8 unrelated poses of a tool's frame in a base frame.
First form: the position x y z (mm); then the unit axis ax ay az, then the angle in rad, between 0 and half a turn.
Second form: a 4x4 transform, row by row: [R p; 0 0 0 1], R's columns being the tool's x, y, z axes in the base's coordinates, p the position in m. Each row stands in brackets. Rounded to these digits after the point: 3 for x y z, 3 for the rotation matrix.
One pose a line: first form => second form
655 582 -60 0.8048 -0.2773 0.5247 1.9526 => [[0.517 -0.793 0.322 0.655], [0.181 -0.267 -0.947 0.582], [0.837 0.547 0.005 -0.060], [0 0 0 1]]
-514 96 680 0.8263 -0.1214 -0.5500 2.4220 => [[0.444 0.187 -0.876 -0.514], [-0.538 -0.726 -0.428 0.096], [-0.716 0.662 -0.222 0.680], [0 0 0 1]]
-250 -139 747 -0.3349 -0.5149 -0.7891 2.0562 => [[-0.302 0.951 -0.068 -0.250], [-0.445 -0.078 0.892 -0.139], [0.843 0.300 0.447 0.747], [0 0 0 1]]
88 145 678 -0.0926 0.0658 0.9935 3.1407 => [[-0.983 -0.013 -0.184 0.088], [-0.011 -0.991 0.131 0.145], [-0.184 0.131 0.974 0.678], [0 0 0 1]]
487 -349 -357 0.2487 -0.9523 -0.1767 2.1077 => [[-0.418 -0.206 -0.885 0.487], [-0.510 0.859 0.041 -0.349], [0.752 0.468 -0.464 -0.357], [0 0 0 1]]
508 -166 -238 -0.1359 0.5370 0.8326 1.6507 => [[-0.060 -0.909 0.413 0.508], [0.751 0.232 0.618 -0.166], [-0.657 0.347 0.669 -0.238], [0 0 0 1]]
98 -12 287 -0.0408 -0.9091 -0.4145 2.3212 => [[-0.679 0.366 -0.637 0.098], [-0.241 0.708 0.664 -0.012], [0.693 0.604 -0.393 0.287], [0 0 0 1]]
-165 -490 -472 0.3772 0.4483 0.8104 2.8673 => [[-0.683 0.112 0.721 -0.165], [0.551 -0.568 0.611 -0.490], [0.479 0.815 0.326 -0.472], [0 0 0 1]]
